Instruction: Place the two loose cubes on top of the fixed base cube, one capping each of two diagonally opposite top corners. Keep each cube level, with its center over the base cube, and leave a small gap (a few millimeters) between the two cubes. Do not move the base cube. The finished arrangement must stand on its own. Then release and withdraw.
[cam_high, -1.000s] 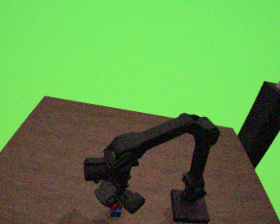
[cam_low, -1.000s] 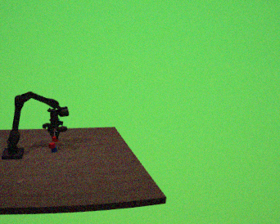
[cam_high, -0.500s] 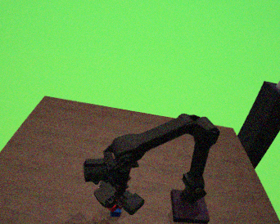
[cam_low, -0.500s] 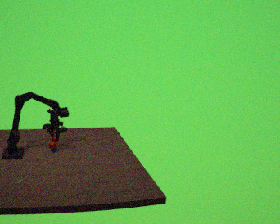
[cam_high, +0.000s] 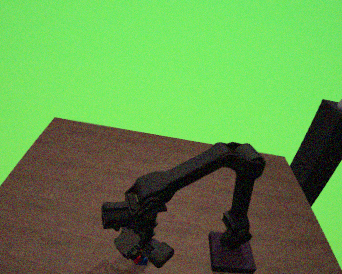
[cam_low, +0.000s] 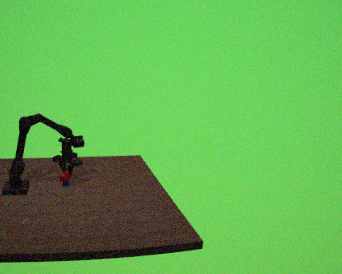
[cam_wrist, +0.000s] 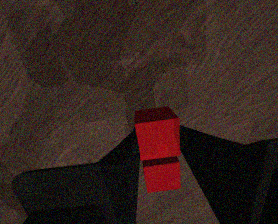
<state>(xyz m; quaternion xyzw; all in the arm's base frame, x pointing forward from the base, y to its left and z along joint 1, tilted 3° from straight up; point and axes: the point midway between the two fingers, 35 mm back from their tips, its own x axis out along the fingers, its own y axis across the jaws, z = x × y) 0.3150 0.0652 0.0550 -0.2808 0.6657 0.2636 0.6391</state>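
The blue base cube is 40 mm below my gripper tip, 20 mm behind it and 10 mm to the right of it.
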